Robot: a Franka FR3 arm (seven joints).
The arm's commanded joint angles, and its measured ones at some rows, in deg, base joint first. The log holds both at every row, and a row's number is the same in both.
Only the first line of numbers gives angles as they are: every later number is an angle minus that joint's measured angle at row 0.
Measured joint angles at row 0:
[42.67 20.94 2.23 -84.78 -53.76 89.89 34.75]
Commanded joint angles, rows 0 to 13:
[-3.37 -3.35 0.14 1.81 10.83 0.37 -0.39]
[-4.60 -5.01 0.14 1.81 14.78 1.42 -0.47]
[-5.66 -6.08 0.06 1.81 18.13 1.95 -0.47]
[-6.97 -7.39 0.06 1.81 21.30 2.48 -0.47]
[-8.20 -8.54 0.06 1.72 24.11 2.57 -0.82]
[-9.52 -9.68 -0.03 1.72 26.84 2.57 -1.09]
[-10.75 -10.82 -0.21 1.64 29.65 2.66 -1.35]
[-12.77 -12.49 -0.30 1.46 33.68 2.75 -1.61]
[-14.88 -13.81 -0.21 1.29 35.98 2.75 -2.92]
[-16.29 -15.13 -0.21 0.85 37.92 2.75 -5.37]
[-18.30 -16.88 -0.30 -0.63 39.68 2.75 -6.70]
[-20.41 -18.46 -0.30 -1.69 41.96 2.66 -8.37]
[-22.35 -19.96 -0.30 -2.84 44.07 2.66 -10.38]
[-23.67 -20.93 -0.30 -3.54 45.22 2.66 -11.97]
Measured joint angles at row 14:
[-18.96 -16.11 -0.91 1.42 40.27 1.32 -7.06]
